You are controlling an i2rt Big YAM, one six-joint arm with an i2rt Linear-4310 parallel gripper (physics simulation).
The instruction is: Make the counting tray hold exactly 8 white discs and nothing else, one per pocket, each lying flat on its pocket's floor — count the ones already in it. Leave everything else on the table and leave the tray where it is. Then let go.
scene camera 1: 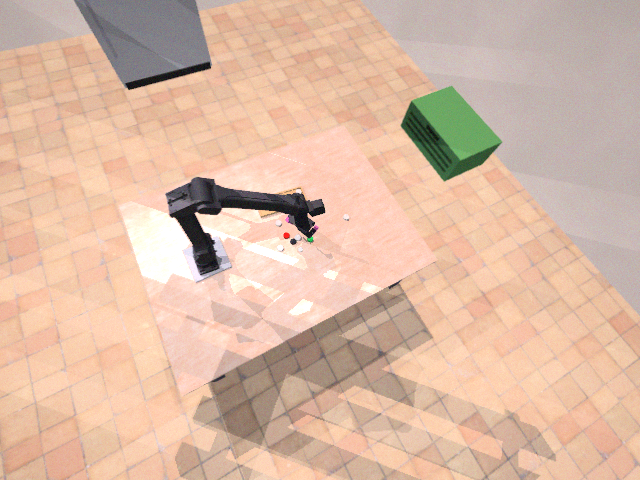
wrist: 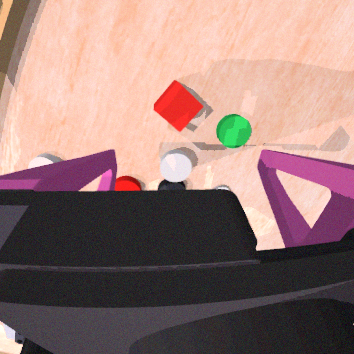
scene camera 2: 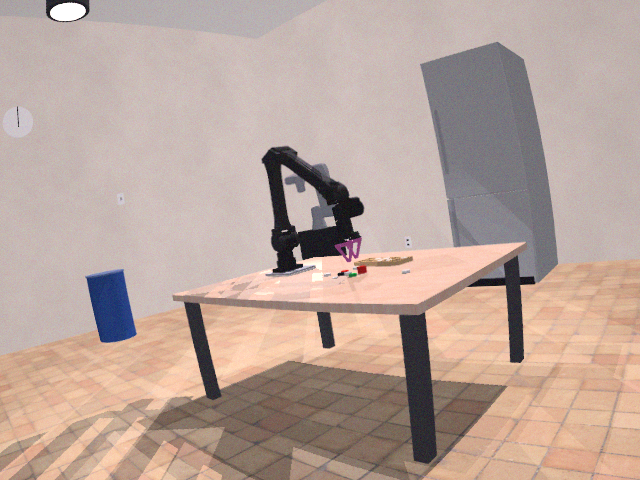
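My gripper (scene camera 1: 302, 223) (scene camera 2: 349, 259) (wrist: 190, 157) is open and empty, above the table. A white disc (scene camera 1: 298, 237) (wrist: 176, 165) lies below, between the fingertips in the wrist view. More loose white discs include one (scene camera 1: 278, 223) (wrist: 45, 162) by the left finger, one (scene camera 1: 280, 248) nearer the arm's base, one (scene camera 1: 300, 249) (wrist: 223, 188) partly hidden by the gripper body, and one (scene camera 1: 346, 217) (scene camera 2: 405, 271) apart at the right. The counting tray (scene camera 1: 269, 213) (scene camera 2: 382, 264) (wrist: 12, 55) holds some white discs; the arm hides part, so their number is unclear.
A red cube (scene camera 2: 361, 269) (wrist: 178, 105) and a green disc (scene camera 1: 310, 239) (scene camera 2: 352, 274) (wrist: 234, 131) lie beyond the white disc between the fingertips. A red disc (scene camera 1: 286, 235) (wrist: 128, 184) and a black disc (scene camera 1: 293, 241) (wrist: 172, 186) lie close by.
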